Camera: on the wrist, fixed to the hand. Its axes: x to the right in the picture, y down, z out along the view.
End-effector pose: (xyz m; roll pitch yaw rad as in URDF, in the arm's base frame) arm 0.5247 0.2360 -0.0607 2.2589 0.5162 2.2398
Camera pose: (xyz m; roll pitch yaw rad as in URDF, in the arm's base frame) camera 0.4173 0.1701 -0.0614 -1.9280 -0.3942 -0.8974
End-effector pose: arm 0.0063 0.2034 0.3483 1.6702 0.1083 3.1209
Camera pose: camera -0.0022 0.0958 0.2833 -1.3415 -0.0090 0.0503
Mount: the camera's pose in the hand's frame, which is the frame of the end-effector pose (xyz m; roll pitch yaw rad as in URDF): 0.0133 -0.0743 -0.1009 0.3292 -0.0805 -3.0498
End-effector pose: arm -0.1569 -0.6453 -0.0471 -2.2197 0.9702 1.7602
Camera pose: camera -0.1421 -0.5339 0.0098 2.7327 -0.9837 -1.5984
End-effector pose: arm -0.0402 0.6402 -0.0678 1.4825 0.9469 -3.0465
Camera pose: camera 0.0280 0.5523 -0.1270 -1.2559 -0.8580 0.2303
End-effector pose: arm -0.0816 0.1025 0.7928 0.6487 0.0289 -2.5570
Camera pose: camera -0.0887 0.0957 0.6672 -0.3199 -0.0376 0.7064
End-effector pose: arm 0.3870 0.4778 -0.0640 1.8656 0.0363 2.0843
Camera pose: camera 0.2783 0.4300 -0.1062 -1.5317 0.0748 -1.0067
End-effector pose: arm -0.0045 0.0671 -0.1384 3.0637 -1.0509 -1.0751
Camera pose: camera 0.0316 0.1726 -0.0798 -2.9089 1.1309 1.8660
